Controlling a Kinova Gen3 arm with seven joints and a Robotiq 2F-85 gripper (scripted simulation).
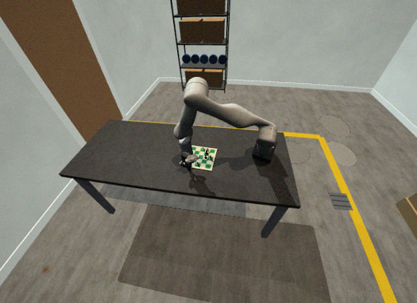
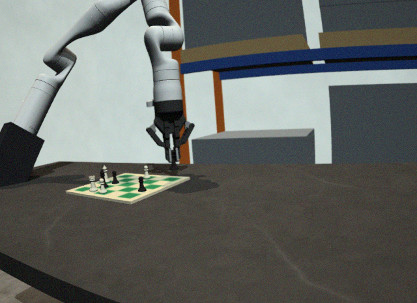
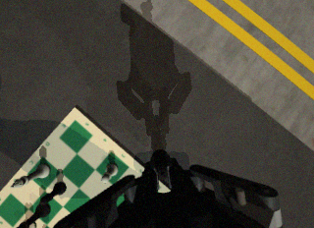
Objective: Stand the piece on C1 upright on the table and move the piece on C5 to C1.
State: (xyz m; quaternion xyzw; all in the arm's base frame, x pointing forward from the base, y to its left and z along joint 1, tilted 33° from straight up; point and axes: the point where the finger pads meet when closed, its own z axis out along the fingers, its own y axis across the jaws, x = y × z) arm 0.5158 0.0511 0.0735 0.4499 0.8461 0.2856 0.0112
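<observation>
Right now my hand is 14 cm past the white bishop, 11 cm to the left of it and 3 cm above it. From my hand the other things lie so: green-and-cream chessboard: 7 cm behind, 13 cm to the right, 5 cm below; then white rook: 12 cm behind, 20 cm to the right, 3 cm below; then tall black piece: 1 cm below.
</observation>
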